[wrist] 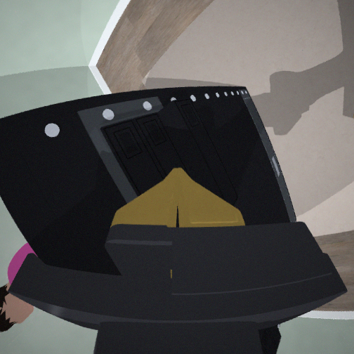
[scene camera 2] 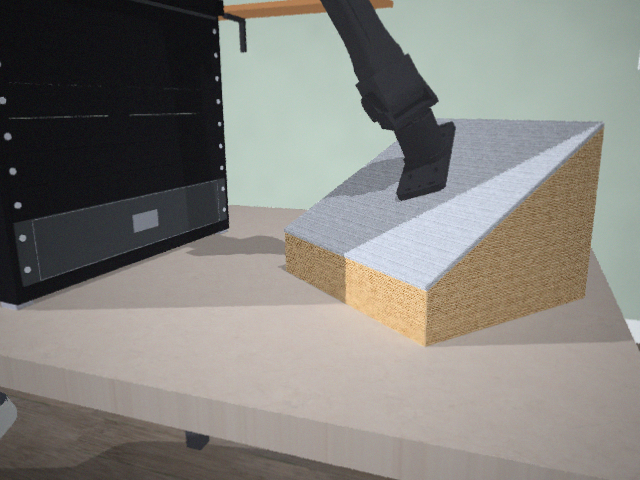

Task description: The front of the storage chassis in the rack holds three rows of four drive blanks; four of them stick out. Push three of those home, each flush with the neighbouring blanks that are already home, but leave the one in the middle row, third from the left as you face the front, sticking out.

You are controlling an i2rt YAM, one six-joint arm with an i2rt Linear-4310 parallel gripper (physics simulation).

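Seen in the pictures: arm's base, link origin: [scene camera 2: 429,160].
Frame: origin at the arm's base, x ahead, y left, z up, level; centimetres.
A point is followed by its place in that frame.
Observation:
The storage chassis [wrist: 95,125] shows in the wrist view as a dark grey-edged front in the black rack, which lies sideways in this view. The ends of three dark drive blanks show: one [wrist: 127,141] at the left, one [wrist: 155,129] beside it, and one [wrist: 190,112] further right, which looks to stand out from the front. The other blanks are hidden by the gripper or too dark to tell apart. My gripper [wrist: 177,174] is shut and empty, its yellow fingertips together in front of the blanks; contact cannot be told. The gripper does not show in scene camera 2.
The black rack [scene camera 2: 223,155] {x 46.3, y -11.6, z -1.4 cm} stands on the table [scene camera 2: 206,330] {x 18.3, y 33.2, z -17.9 cm}, with a grey panel [scene camera 2: 93,235] {x 45.6, y 24.5, z -10.5 cm} low on its front. A wedge block [scene camera 2: 506,248] {x -13.8, y 16.8, z -8.3 cm} with a grey top stands to its right, under the dark arm [scene camera 2: 382,77] {x 5.0, y 8.0, z 12.1 cm}. A person in magenta [wrist: 20,262] shows beyond the rack.

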